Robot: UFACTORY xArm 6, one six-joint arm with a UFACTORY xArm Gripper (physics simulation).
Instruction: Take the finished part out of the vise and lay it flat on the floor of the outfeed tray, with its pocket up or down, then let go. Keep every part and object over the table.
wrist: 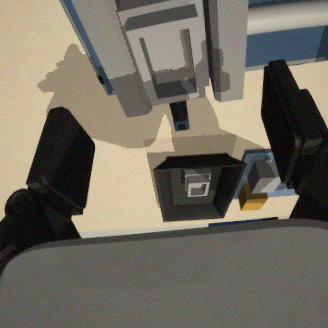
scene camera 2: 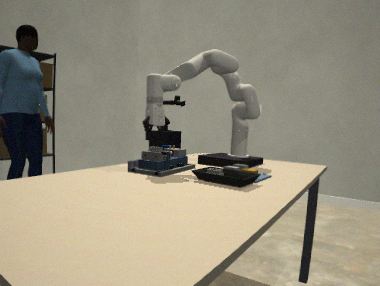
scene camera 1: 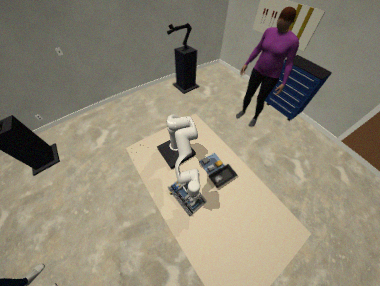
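Pixels of known places: gripper, fingertip midpoint: point(wrist: 165, 106) point(scene camera 2: 154, 139); arm's base, origin of the base link: point(scene camera 2: 238, 156) point(scene camera 1: 175, 145).
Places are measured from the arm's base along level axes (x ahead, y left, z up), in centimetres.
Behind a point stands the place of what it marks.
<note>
The finished part point(wrist: 167, 60) {x 52.5, y -19.3, z 6.0 cm}, a light grey block with its pocket facing the camera, sits between the grey jaws of the vise point(wrist: 227, 85) {x 48.7, y -16.2, z 5.5 cm} point(scene camera 2: 162, 163) {x 54.7, y -14.0, z 0.7 cm} in the wrist view. My gripper point(wrist: 165, 106) {x 52.6, y -20.3, z 10.8 cm} point(scene camera 2: 164, 139) is open, with nothing between its fingers. It hangs above the vise; in the wrist view its two black fingers stand wide apart, left and right of the part. The outfeed tray point(wrist: 232, 192) {x 45.7, y 14.3, z 0.1 cm} point(scene camera 2: 220, 179) {x 58.4, y 15.9, z -1.8 cm}, black with sloping walls, stands beside the vise. A small grey piece with a square opening point(wrist: 198, 189) {x 51.7, y 12.4, z -0.4 cm} lies in it. In scene camera 1, my arm partly hides the vise point(scene camera 1: 189, 206) {x 55.1, y -25.0, z -0.2 cm}.
A blue plate point(wrist: 288, 192) {x 31.5, y 25.8, z -3.3 cm} point(scene camera 2: 265, 177) {x 34.9, y 26.7, z -3.5 cm} next to the tray carries grey blocks and a yellow block point(wrist: 252, 198) {x 41.5, y 18.3, z 0.1 cm} point(scene camera 1: 219, 163) {x 41.6, y 21.3, z 0.3 cm}. A dark screw end point(wrist: 180, 120) {x 52.4, y -13.3, z 5.6 cm} sticks out below the part in the wrist view. The arm's black base plate point(scene camera 1: 167, 157) {x 6.5, y -14.3, z 0.4 cm} point(scene camera 2: 230, 160) {x 18.4, y 2.9, z -0.1 cm} stands behind.
</note>
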